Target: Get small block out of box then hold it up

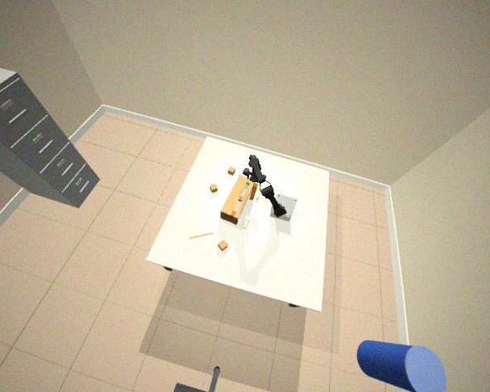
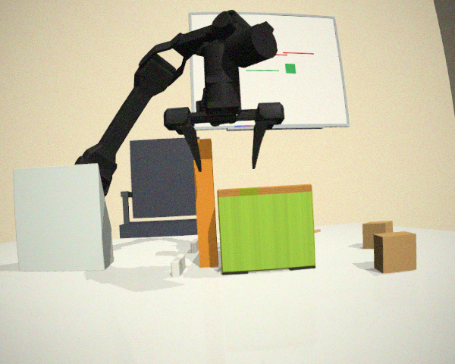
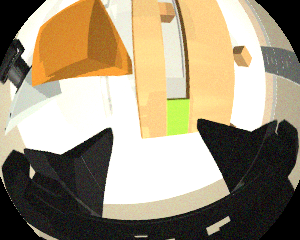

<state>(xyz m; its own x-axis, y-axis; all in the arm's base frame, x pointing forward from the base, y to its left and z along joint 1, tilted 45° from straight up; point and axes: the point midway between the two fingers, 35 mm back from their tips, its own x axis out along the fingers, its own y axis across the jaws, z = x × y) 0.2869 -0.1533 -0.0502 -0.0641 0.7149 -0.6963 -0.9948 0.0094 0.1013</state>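
The box lies 16 cm to the left of my gripper tip, 10 cm below it and 3 cm ahead of it. From my gripper tip the other things lie so: thin stick (53 cm to the left, 24 cm ahead, 16 cm below); small tan block (16 cm to the left, 7 cm below, 4 cm ahead); orange bar (7 cm to the left, 5 cm below, 4 cm behind).
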